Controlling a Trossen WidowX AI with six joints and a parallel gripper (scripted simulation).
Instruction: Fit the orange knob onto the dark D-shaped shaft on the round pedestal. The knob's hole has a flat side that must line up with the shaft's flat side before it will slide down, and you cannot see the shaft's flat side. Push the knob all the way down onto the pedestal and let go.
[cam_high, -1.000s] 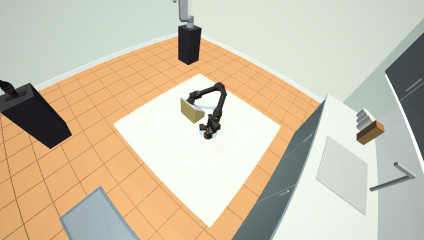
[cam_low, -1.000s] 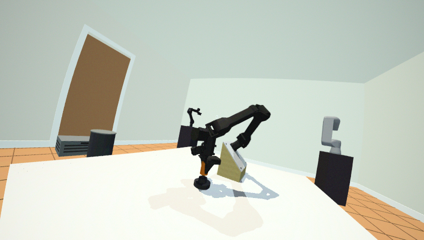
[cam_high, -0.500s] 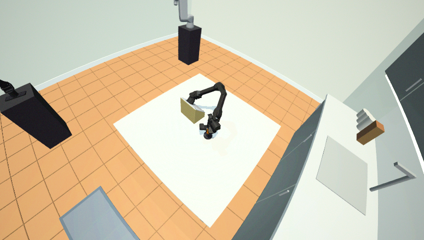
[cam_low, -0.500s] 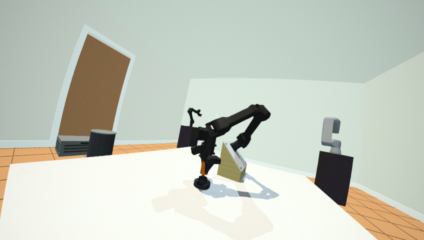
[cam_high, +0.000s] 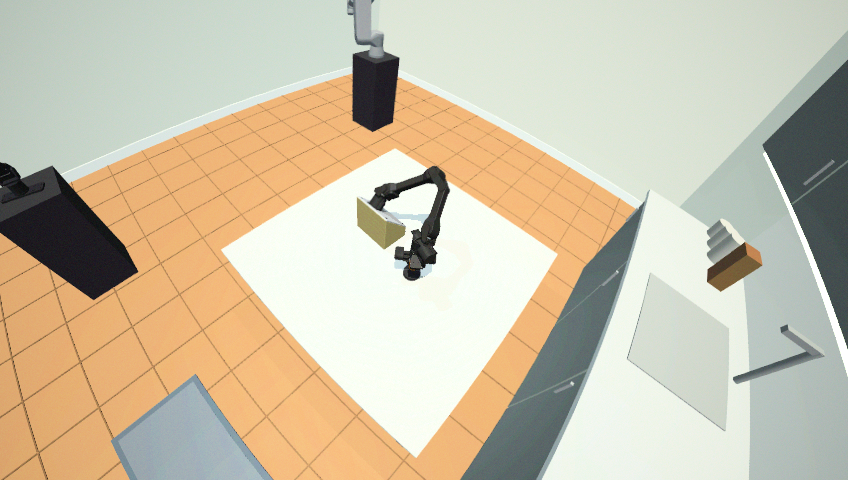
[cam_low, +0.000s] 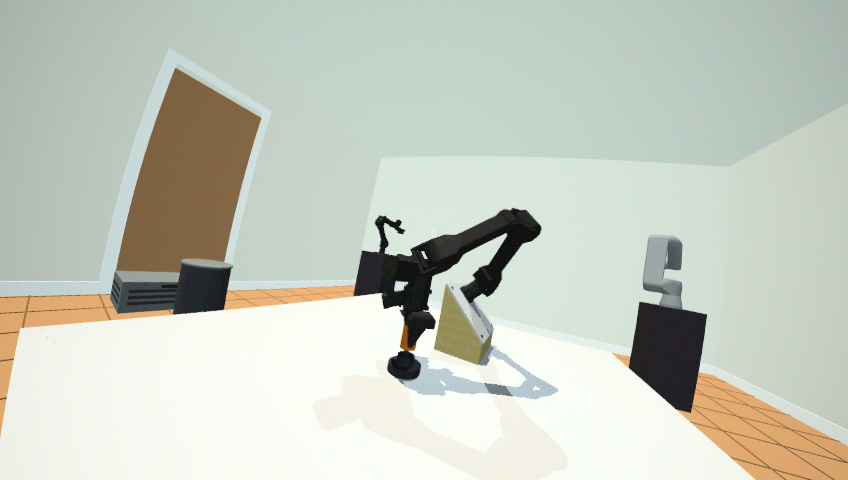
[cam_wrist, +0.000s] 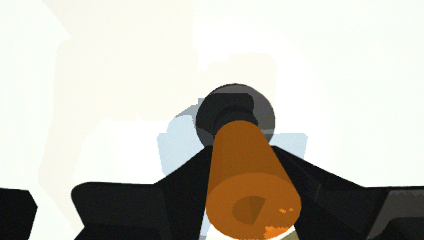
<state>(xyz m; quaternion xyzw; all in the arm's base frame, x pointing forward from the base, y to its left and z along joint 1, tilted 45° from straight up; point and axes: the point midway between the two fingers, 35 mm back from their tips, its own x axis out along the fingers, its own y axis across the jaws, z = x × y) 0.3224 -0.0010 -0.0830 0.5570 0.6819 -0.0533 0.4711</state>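
Now: the orange knob 20 mm above my gripper tip. Round my gripper tip: dark round pedestal: 40 mm below.
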